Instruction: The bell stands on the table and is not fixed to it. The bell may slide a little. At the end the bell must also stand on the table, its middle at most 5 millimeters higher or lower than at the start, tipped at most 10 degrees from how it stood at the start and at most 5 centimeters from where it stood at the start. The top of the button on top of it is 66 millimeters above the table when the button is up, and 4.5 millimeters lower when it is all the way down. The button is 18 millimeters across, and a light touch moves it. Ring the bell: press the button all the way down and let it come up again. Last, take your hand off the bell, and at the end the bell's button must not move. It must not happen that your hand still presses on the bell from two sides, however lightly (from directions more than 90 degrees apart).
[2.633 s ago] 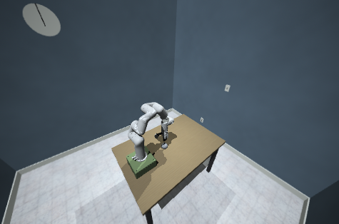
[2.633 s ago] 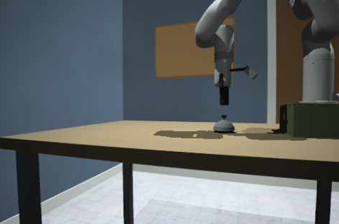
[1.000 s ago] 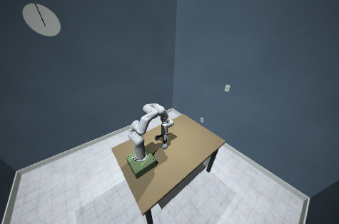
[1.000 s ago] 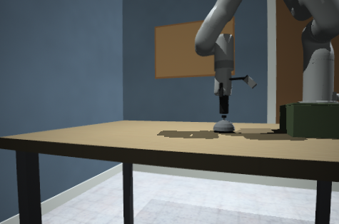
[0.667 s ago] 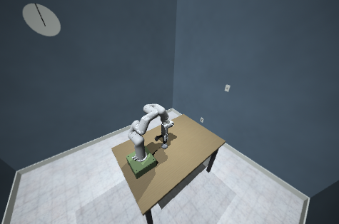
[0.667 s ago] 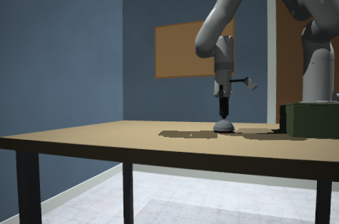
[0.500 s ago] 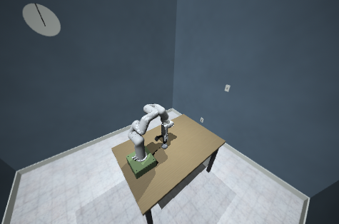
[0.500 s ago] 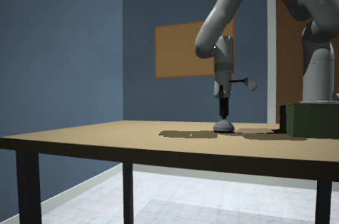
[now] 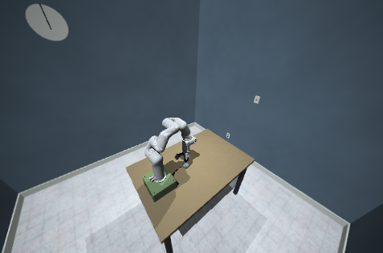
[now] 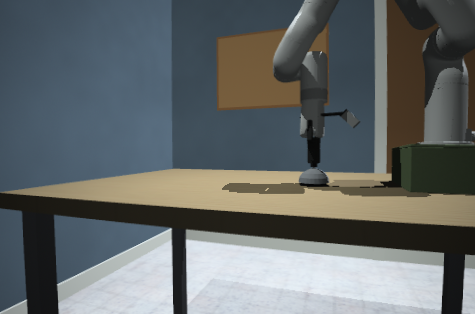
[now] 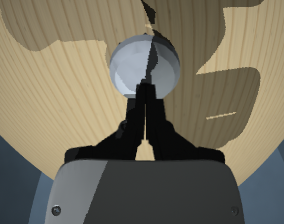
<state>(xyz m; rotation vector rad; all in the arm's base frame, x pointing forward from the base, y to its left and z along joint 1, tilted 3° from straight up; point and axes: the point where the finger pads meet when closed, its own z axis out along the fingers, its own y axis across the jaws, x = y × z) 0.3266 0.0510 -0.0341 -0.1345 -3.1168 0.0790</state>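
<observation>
Right now my hand is 3 cm above the bell button. The rest, counted from my hand: bell: 4 cm below.
</observation>
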